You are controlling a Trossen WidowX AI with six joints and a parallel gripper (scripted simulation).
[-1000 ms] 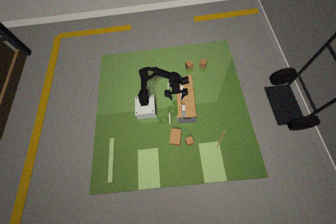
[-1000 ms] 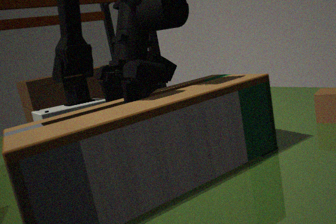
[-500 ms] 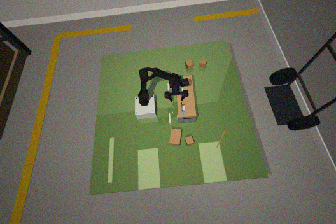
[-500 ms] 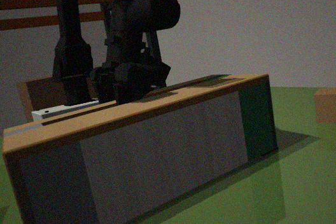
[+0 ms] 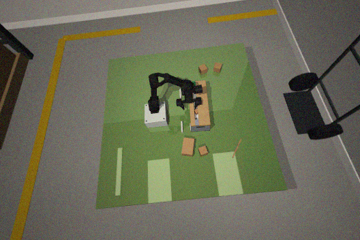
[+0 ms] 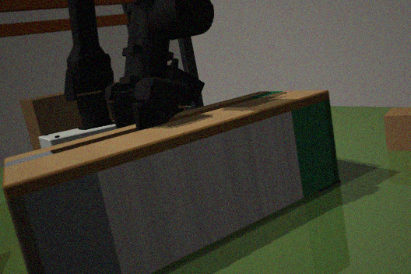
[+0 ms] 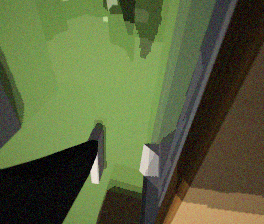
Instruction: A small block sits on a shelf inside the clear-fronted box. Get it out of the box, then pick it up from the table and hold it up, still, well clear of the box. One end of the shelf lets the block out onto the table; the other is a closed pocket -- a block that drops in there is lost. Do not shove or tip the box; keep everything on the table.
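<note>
Right now my gripper tip is 50 mm short of the small tan block and 20 mm to the left of it. Round my gripper tip: long box 40 mm ahead, 30 mm to the left, 20 mm below; thin stick 320 mm ahead, 310 mm to the right, 80 mm below.
</note>
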